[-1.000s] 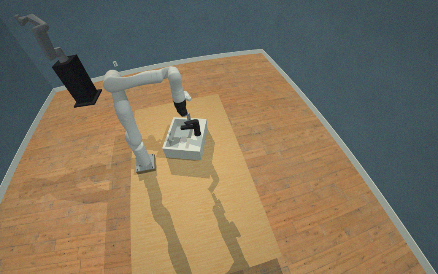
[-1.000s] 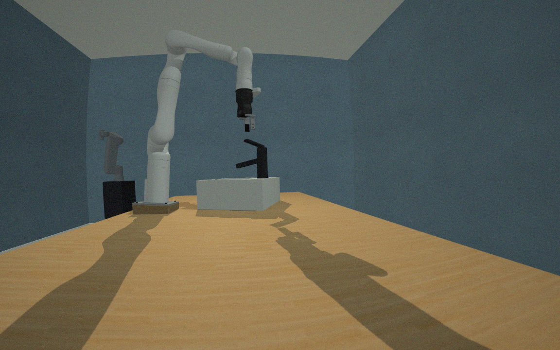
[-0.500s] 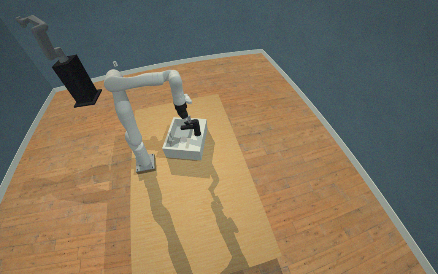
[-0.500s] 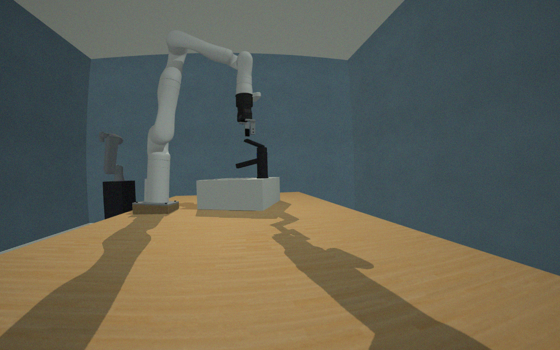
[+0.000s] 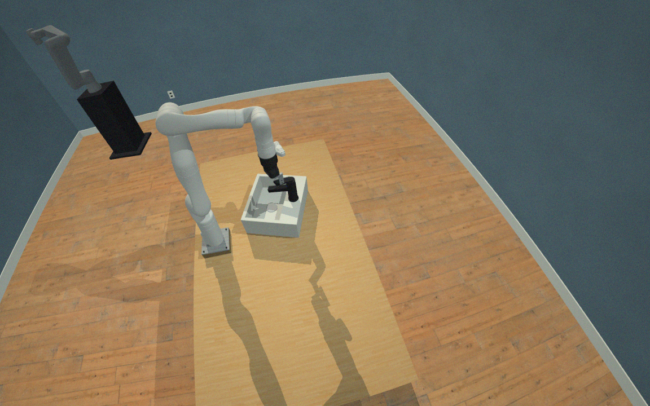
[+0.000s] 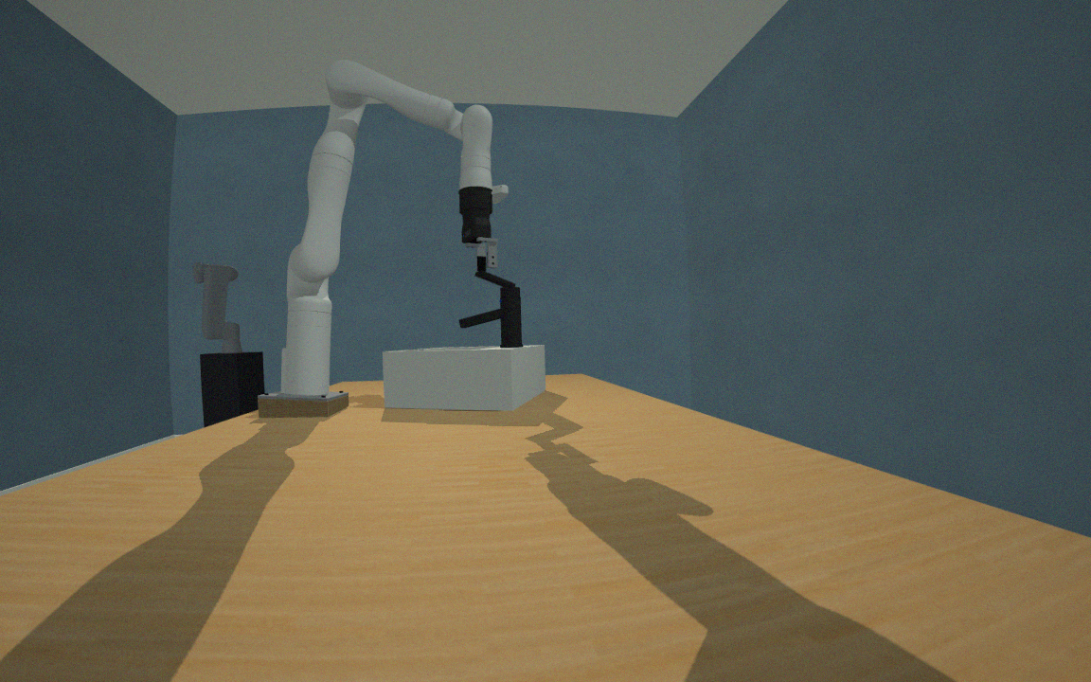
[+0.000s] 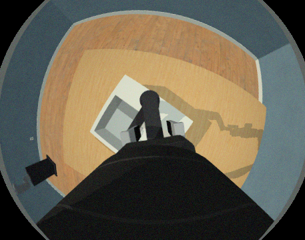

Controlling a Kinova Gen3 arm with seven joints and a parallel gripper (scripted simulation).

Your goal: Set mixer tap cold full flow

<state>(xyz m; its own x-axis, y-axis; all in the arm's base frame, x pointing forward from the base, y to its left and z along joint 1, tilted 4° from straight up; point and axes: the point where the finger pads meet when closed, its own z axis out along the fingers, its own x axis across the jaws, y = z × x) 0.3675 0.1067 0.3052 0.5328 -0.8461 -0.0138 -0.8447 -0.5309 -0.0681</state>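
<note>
Right now the lever is 40 mm below my hand, 20 mm ahead of it and 10 mm to the left of it. Round my hand: white basin: 280 mm below, 60 mm to the left, 60 mm behind.
</note>
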